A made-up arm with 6 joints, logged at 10 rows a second.
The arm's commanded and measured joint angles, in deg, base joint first. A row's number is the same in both.
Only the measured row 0 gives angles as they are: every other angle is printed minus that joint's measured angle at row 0.
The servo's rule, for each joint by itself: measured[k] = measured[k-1] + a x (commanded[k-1-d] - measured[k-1]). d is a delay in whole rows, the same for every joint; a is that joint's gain. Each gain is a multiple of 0.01, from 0.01 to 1. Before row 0 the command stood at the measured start. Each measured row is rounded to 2 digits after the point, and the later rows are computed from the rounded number. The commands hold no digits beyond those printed.
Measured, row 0: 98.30 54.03 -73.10 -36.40 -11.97 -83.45
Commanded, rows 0 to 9: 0.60 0.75 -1.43 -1.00 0.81 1.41; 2.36 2.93 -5.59 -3.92 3.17 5.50; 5.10 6.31 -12.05 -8.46 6.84 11.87; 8.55 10.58 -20.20 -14.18 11.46 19.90; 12.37 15.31 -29.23 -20.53 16.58 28.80; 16.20 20.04 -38.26 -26.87 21.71 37.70; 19.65 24.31 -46.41 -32.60 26.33 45.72; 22.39 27.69 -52.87 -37.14 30.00 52.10; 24.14 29.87 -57.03 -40.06 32.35 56.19; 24.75 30.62 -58.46 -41.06 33.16 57.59
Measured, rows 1 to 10: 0.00 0.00 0.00 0.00 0.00 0.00; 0.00 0.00 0.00 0.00 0.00 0.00; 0.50 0.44 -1.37 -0.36 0.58 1.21; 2.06 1.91 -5.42 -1.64 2.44 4.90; 4.61 4.51 -11.78 -4.10 5.61 10.89; 7.92 8.09 -19.86 -7.73 9.82 18.64; 11.66 12.35 -28.86 -12.34 14.69 27.38; 15.47 16.89 -37.88 -17.57 19.74 36.26; 18.98 21.27 -46.07 -22.98 24.48 44.40; 21.84 25.06 -52.60 -28.08 28.45 51.02
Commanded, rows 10 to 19: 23.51 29.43 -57.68 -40.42 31.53 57.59; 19.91 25.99 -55.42 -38.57 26.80 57.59; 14.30 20.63 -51.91 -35.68 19.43 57.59; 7.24 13.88 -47.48 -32.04 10.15 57.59; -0.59 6.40 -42.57 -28.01 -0.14 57.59; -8.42 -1.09 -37.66 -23.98 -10.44 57.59; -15.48 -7.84 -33.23 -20.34 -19.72 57.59; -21.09 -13.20 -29.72 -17.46 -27.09 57.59; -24.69 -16.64 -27.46 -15.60 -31.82 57.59; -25.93 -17.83 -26.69 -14.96 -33.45 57.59
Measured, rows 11 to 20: 23.77 27.90 -56.85 -32.39 31.26 55.47; 24.59 29.50 -58.40 -35.51 32.63 57.29; 23.68 29.46 -57.71 -37.28 31.84 57.55; 20.51 27.41 -55.51 -37.74 28.21 57.58; 15.29 23.41 -52.05 -37.00 21.89 57.59; 8.53 17.79 -47.66 -35.21 13.44 57.59; 0.87 11.07 -42.77 -32.62 3.66 57.59; -6.93 3.90 -37.86 -29.51 -6.49 57.59; -14.11 -3.03 -33.42 -26.21 -16.02 57.59; -19.97 -9.03 -29.87 -23.06 -23.99 57.59
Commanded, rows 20 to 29: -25.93 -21.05 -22.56 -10.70 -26.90 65.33; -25.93 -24.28 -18.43 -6.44 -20.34 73.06; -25.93 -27.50 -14.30 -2.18 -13.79 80.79; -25.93 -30.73 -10.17 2.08 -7.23 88.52; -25.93 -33.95 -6.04 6.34 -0.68 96.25; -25.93 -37.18 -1.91 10.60 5.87 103.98; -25.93 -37.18 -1.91 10.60 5.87 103.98; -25.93 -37.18 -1.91 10.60 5.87 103.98; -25.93 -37.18 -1.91 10.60 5.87 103.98; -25.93 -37.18 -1.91 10.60 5.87 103.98
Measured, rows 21 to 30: -23.93 -13.52 -27.56 -20.37 -29.63 57.59; -25.61 -16.06 -26.72 -18.42 -32.38 57.59; -25.88 -19.00 -22.73 -15.64 -28.43 64.25; -25.92 -22.12 -18.60 -12.33 -22.61 71.83; -25.93 -25.29 -14.47 -8.68 -16.26 79.54; -25.93 -28.50 -10.34 -4.81 -9.76 87.26; -25.93 -31.72 -6.21 -0.80 -3.22 94.99; -25.93 -34.94 -2.08 3.30 3.32 102.72; -25.93 -36.26 -1.92 5.93 5.16 103.80; -25.93 -36.80 -1.91 7.61 5.67 103.95
